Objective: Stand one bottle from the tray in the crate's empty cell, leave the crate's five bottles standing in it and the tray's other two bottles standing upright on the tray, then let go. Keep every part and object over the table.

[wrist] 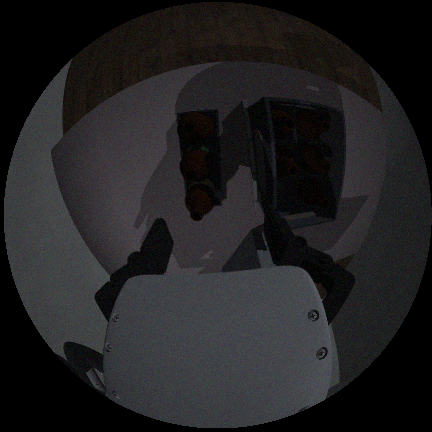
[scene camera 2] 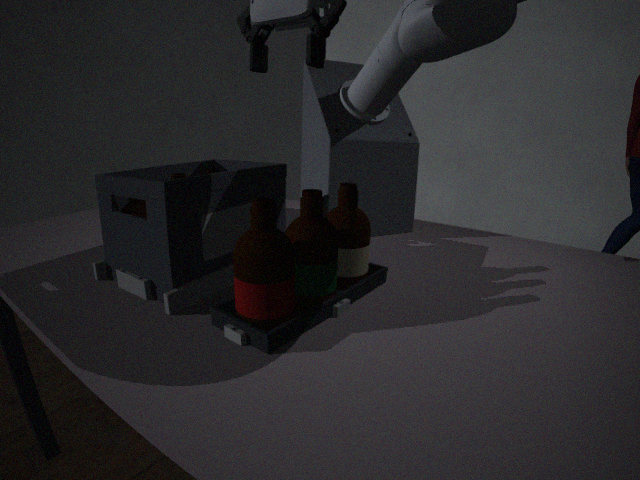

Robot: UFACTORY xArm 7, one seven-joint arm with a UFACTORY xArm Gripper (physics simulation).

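Note:
The tray bears three upright brown bottles: a red-labelled bottle, a green-labelled bottle in the middle and a cream-labelled bottle nearest the robot base. The grey crate stands beside the tray. In the dark wrist view, brown bottles stand in it, among them one bottle and another bottle; its near cell on the tray side looks empty. My gripper is open and empty, high above the bottles and crate.
The robot base stands behind the tray. Pale blocks sit against the crate and tray, such as one block by the crate and another block by the tray. A person shows at the right edge, beyond the table.

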